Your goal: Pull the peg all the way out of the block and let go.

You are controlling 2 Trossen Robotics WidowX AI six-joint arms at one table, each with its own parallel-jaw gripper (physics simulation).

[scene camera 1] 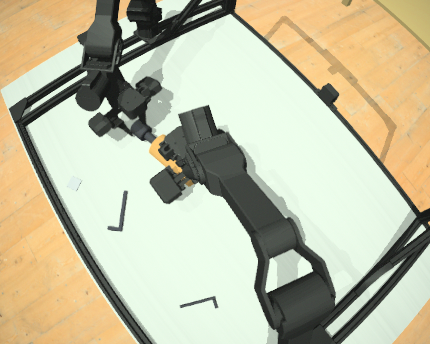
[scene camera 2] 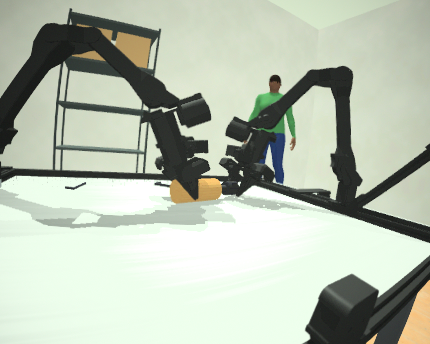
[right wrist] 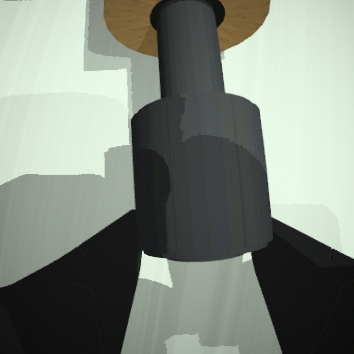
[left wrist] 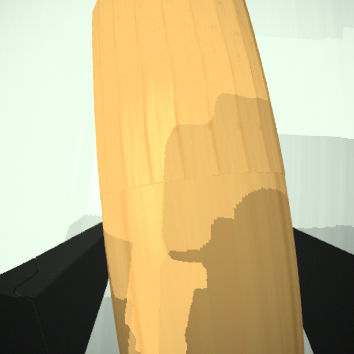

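The orange wooden block is a cylinder lying on its side on the table. The dark grey peg has a thick head and a thinner shaft; the shaft runs into the hole in the block's end, and part of it shows between head and block. My left gripper is shut on the block, with a finger against each side. My right gripper is shut on the peg's head. In scene camera 1 the left arm hides much of the block.
Two black L-shaped pieces and a small pale square are on the table. Black rails edge it. A dark box is at the rail. A shelf unit and a person stand behind.
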